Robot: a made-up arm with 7 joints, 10 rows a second.
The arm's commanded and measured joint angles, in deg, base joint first. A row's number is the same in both.
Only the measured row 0 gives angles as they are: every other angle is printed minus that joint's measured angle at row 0.
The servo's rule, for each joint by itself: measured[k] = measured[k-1] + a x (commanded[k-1-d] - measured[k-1]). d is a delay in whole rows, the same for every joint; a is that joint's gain. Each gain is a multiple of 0.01, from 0.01 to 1. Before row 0 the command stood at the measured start. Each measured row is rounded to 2 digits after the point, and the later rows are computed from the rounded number. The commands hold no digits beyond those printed.
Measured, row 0: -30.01 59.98 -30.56 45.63 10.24 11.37 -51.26
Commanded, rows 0 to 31: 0.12 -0.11 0.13 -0.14 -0.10 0.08 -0.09; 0.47 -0.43 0.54 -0.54 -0.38 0.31 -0.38; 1.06 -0.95 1.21 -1.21 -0.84 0.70 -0.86; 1.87 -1.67 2.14 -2.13 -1.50 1.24 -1.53; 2.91 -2.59 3.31 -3.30 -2.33 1.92 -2.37; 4.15 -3.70 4.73 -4.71 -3.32 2.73 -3.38; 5.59 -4.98 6.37 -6.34 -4.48 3.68 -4.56; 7.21 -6.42 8.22 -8.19 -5.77 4.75 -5.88; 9.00 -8.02 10.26 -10.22 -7.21 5.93 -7.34; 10.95 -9.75 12.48 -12.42 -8.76 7.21 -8.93; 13.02 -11.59 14.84 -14.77 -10.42 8.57 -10.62; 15.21 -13.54 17.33 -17.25 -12.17 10.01 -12.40; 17.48 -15.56 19.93 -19.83 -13.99 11.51 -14.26; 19.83 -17.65 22.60 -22.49 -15.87 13.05 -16.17; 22.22 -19.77 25.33 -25.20 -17.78 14.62 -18.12; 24.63 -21.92 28.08 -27.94 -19.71 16.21 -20.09; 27.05 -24.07 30.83 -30.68 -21.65 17.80 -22.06; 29.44 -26.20 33.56 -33.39 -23.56 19.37 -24.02; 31.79 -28.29 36.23 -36.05 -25.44 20.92 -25.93; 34.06 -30.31 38.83 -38.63 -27.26 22.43 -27.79; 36.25 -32.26 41.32 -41.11 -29.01 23.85 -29.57; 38.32 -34.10 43.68 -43.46 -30.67 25.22 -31.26; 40.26 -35.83 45.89 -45.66 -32.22 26.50 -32.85; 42.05 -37.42 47.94 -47.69 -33.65 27.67 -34.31; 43.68 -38.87 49.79 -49.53 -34.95 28.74 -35.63; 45.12 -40.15 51.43 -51.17 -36.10 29.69 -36.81; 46.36 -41.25 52.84 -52.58 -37.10 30.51 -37.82; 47.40 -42.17 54.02 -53.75 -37.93 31.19 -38.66; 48.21 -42.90 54.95 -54.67 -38.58 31.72 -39.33; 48.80 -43.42 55.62 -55.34 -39.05 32.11 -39.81; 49.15 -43.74 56.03 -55.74 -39.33 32.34 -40.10; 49.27 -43.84 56.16 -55.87 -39.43 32.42 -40.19
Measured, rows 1 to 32: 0.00 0.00 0.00 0.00 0.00 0.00 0.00; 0.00 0.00 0.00 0.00 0.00 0.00 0.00; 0.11 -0.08 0.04 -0.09 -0.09 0.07 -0.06; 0.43 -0.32 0.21 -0.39 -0.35 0.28 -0.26; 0.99 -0.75 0.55 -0.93 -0.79 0.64 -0.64; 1.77 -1.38 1.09 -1.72 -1.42 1.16 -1.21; 2.78 -2.21 1.84 -2.76 -2.23 1.81 -1.95; 4.00 -3.24 2.82 -4.05 -3.20 2.60 -2.87; 5.42 -4.44 4.03 -5.56 -4.34 3.53 -3.95; 7.01 -5.81 5.45 -7.30 -5.61 4.58 -5.19; 8.78 -7.33 7.09 -9.23 -7.03 5.74 -6.57; 10.71 -9.00 8.92 -11.34 -8.57 7.00 -8.08; 12.77 -10.79 10.93 -13.60 -10.22 8.35 -9.71; 14.94 -12.69 13.11 -16.01 -11.96 9.78 -11.43; 17.20 -14.67 15.43 -18.53 -13.77 11.27 -13.24; 19.54 -16.73 17.87 -21.14 -15.64 12.80 -15.12; 21.93 -18.83 20.41 -23.82 -17.54 14.37 -17.04; 24.33 -20.96 23.02 -26.54 -19.47 15.95 -18.99; 26.75 -23.11 25.68 -29.27 -21.41 17.54 -20.95; 29.14 -25.24 28.36 -31.99 -23.32 19.11 -22.91; 31.50 -27.34 31.04 -34.67 -25.21 20.67 -24.84; 33.78 -29.39 33.69 -37.28 -27.03 22.18 -26.73; 35.98 -31.37 36.28 -39.81 -28.79 23.62 -28.55; 38.06 -33.25 38.80 -42.22 -30.46 25.00 -30.28; 40.02 -35.03 41.21 -44.49 -32.03 26.29 -31.92; 41.83 -36.68 43.50 -46.60 -33.47 27.48 -33.45; 43.48 -38.19 45.64 -48.53 -34.79 28.56 -34.85; 44.94 -39.54 47.61 -50.27 -35.96 29.53 -36.10; 46.20 -40.72 49.39 -51.79 -36.97 30.37 -37.20; 47.27 -41.72 50.96 -53.08 -37.82 31.08 -38.13; 48.11 -42.53 52.32 -54.13 -38.50 31.63 -38.90; 48.72 -43.14 53.44 -54.93 -38.99 32.04 -39.48
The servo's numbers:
d 2
a 0.89 0.69 0.34 0.66 0.89 0.86 0.64

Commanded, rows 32 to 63: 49.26 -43.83 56.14 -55.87 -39.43 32.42 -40.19; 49.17 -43.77 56.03 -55.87 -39.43 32.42 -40.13; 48.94 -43.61 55.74 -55.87 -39.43 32.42 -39.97; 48.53 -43.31 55.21 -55.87 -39.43 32.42 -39.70; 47.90 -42.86 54.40 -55.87 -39.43 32.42 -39.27; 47.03 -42.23 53.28 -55.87 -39.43 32.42 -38.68; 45.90 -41.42 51.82 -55.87 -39.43 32.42 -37.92; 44.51 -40.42 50.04 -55.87 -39.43 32.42 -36.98; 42.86 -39.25 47.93 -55.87 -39.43 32.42 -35.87; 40.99 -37.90 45.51 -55.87 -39.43 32.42 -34.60; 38.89 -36.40 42.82 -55.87 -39.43 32.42 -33.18; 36.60 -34.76 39.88 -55.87 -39.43 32.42 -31.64; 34.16 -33.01 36.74 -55.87 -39.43 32.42 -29.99; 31.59 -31.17 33.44 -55.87 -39.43 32.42 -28.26; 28.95 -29.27 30.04 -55.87 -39.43 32.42 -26.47; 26.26 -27.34 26.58 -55.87 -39.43 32.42 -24.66; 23.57 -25.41 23.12 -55.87 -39.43 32.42 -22.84; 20.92 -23.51 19.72 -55.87 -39.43 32.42 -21.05; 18.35 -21.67 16.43 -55.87 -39.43 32.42 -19.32; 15.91 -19.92 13.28 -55.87 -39.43 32.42 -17.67; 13.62 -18.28 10.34 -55.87 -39.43 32.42 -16.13; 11.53 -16.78 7.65 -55.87 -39.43 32.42 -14.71; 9.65 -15.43 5.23 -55.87 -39.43 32.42 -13.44; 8.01 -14.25 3.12 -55.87 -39.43 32.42 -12.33; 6.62 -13.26 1.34 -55.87 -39.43 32.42 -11.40; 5.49 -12.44 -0.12 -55.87 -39.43 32.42 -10.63; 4.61 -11.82 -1.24 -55.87 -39.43 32.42 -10.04; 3.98 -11.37 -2.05 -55.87 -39.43 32.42 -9.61; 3.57 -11.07 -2.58 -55.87 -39.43 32.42 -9.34; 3.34 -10.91 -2.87 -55.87 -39.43 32.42 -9.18; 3.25 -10.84 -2.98 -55.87 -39.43 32.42 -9.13; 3.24 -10.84 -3.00 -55.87 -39.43 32.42 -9.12
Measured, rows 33 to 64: 49.10 -43.55 54.32 -55.46 -39.29 32.30 -39.88; 49.25 -43.75 54.95 -55.73 -39.41 32.40 -40.08; 49.26 -43.81 55.35 -55.82 -39.43 32.42 -40.15; 49.18 -43.78 55.58 -55.85 -39.43 32.42 -40.14; 48.97 -43.66 55.63 -55.86 -39.43 32.42 -40.03; 48.58 -43.42 55.49 -55.87 -39.43 32.42 -39.82; 47.97 -43.03 55.12 -55.87 -39.43 32.42 -39.47; 47.13 -42.48 54.49 -55.87 -39.43 32.42 -38.96; 46.04 -41.75 53.58 -55.87 -39.43 32.42 -38.29; 44.68 -40.83 52.38 -55.87 -39.43 32.42 -37.45; 43.06 -39.74 50.87 -55.87 -39.43 32.42 -36.44; 41.22 -38.47 49.05 -55.87 -39.43 32.42 -35.26; 39.15 -37.04 46.93 -55.87 -39.43 32.42 -33.93; 36.88 -35.47 44.53 -55.87 -39.43 32.42 -32.46; 34.46 -33.77 41.88 -55.87 -39.43 32.42 -30.88; 31.91 -31.98 39.01 -55.87 -39.43 32.42 -29.20; 29.28 -30.11 35.96 -55.87 -39.43 32.42 -27.45; 26.59 -28.20 32.77 -55.87 -39.43 32.42 -25.66; 23.90 -26.27 29.49 -55.87 -39.43 32.42 -23.86; 21.25 -24.37 26.17 -55.87 -39.43 32.42 -22.06; 18.67 -22.51 22.86 -55.87 -39.43 32.42 -20.31; 16.21 -20.72 19.60 -55.87 -39.43 32.42 -18.62; 13.90 -19.04 16.45 -55.87 -39.43 32.42 -17.03; 11.79 -17.48 13.46 -55.87 -39.43 32.42 -15.55; 9.89 -16.07 10.66 -55.87 -39.43 32.42 -14.20; 8.22 -14.81 8.10 -55.87 -39.43 32.42 -13.00; 6.80 -13.74 5.80 -55.87 -39.43 32.42 -11.98; 5.63 -12.84 3.79 -55.87 -39.43 32.42 -11.12; 4.72 -12.14 2.08 -55.87 -39.43 32.42 -10.43; 4.06 -11.61 0.68 -55.87 -39.43 32.42 -9.91; 3.62 -11.24 -0.43 -55.87 -39.43 32.42 -9.55; 3.37 -11.01 -1.26 -55.87 -39.43 32.42 -9.31
